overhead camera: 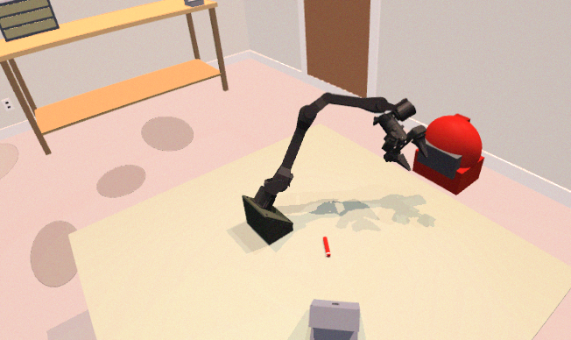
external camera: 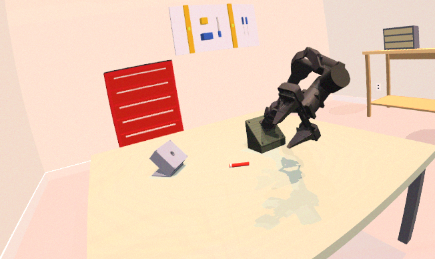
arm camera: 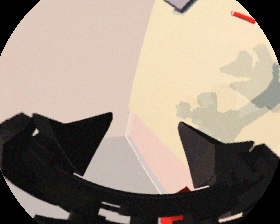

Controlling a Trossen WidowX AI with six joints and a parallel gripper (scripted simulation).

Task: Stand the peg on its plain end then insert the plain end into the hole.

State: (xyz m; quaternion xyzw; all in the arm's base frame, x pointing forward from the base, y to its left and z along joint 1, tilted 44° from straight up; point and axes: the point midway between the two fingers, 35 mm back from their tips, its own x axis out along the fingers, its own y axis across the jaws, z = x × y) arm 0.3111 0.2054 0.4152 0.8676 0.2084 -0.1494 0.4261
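The red peg lies 90 mm behind my gripper tip, 360 mm to the right of it and 210 mm below it. Round my gripper tip: grey sloped panel 110 mm ahead, 540 mm to the right, 160 mm below.
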